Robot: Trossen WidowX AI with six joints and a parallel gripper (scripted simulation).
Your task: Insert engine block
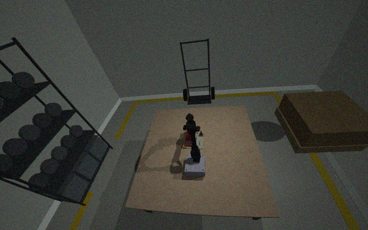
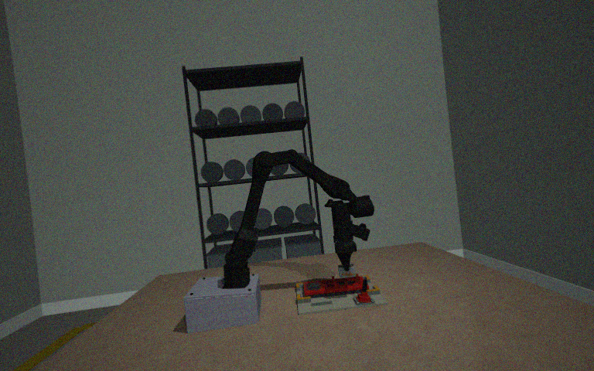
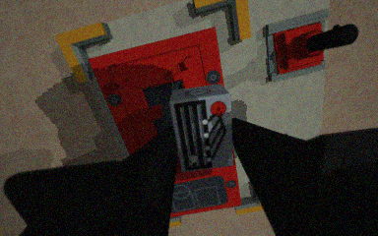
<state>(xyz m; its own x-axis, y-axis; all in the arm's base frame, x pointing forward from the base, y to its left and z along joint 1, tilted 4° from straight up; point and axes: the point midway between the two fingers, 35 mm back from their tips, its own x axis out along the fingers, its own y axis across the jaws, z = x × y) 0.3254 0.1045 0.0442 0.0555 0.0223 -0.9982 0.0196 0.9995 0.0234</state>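
My gripper tip is now 60 mm above the grey baseplate and 30 mm past it. Also, from my gripper tip: engine block 10 mm below.
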